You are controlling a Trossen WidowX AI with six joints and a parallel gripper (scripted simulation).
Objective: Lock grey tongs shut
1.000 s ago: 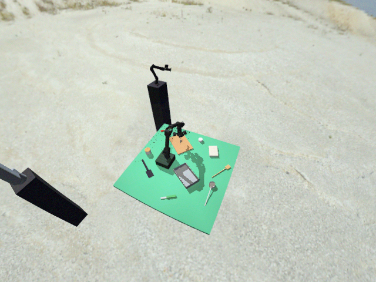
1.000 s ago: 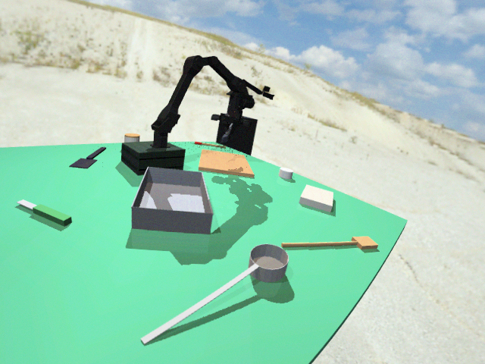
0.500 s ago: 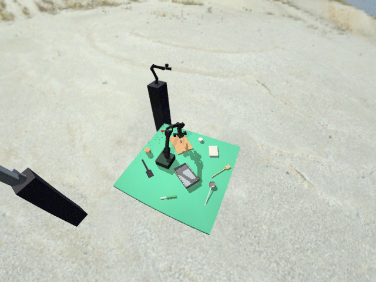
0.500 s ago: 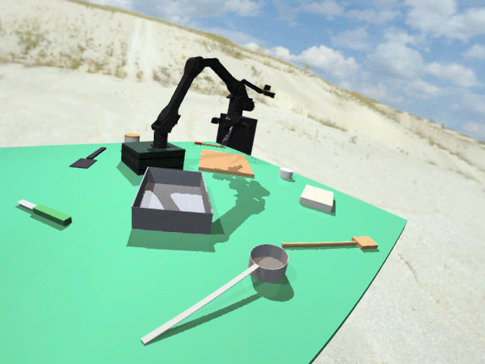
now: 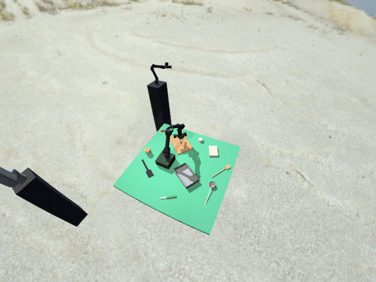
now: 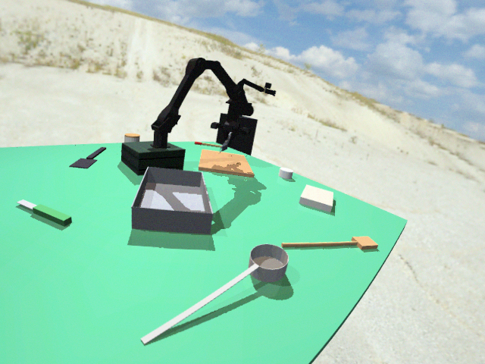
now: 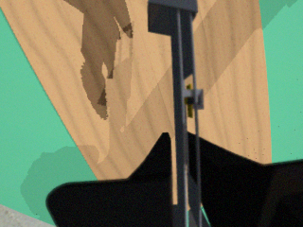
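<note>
Now: gripper tip 80 mm above the wooden board. The rest, counted from my gripper tip: red-tipped stick: 370 mm behind, 130 mm to the left, 80 mm below; yellow mark: 20 mm ahead, 30 mm to the right, 20 mm above; jar: 320 mm behind, 380 mm to the right, 50 mm below.
</note>
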